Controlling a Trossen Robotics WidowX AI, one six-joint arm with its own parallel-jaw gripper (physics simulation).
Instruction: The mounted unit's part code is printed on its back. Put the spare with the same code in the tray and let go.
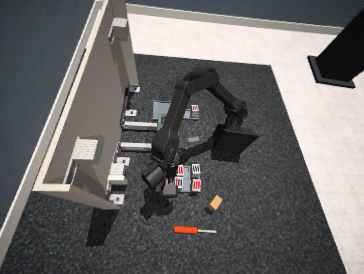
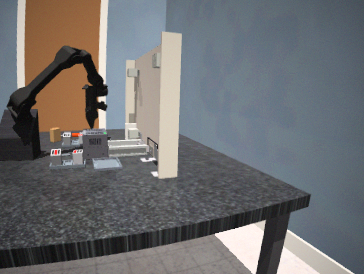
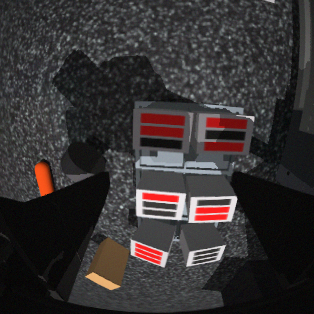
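Observation:
Six grey spares stand in a rack. Stripes, top to bottom: far left spare red-red-black; far right spare red-black-red; middle left spare red-black-black; middle right spare black-red-red; near left spare all red; near right spare all black. My gripper is open and empty, above this rack. The mounted unit is on rails; its back does not show. The tray lies beside it and looks empty.
A second rack holds spares beside the tray. An upright panel stands behind the rails. A wooden block, an orange screwdriver and a dark cylinder lie near the six-spare rack.

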